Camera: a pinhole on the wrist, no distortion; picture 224 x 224 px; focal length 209.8 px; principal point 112.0 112.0 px. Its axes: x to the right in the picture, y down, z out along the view. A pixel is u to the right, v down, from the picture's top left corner.
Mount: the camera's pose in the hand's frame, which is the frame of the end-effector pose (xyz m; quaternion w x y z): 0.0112 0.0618 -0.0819 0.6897 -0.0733 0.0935 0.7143
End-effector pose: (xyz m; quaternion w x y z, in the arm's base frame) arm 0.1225 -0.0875 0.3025 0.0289 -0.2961 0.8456 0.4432
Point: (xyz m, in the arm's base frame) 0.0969 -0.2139 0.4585
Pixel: behind the camera
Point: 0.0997 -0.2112 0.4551
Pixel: behind the camera
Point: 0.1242 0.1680 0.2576
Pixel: 75.0 203.5
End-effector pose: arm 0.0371 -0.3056 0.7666 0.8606 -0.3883 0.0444 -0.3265
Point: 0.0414 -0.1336 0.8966
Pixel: 8.0 192.2
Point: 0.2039 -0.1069 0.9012
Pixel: 78.6 103.7
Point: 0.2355 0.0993 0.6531
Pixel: outside the picture
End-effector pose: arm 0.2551 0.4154 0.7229 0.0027 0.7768 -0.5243 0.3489
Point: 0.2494 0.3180 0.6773
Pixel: 64.3 59.0
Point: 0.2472 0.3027 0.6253
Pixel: 94.5 90.3
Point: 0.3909 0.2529 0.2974
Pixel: 84.6 150.8
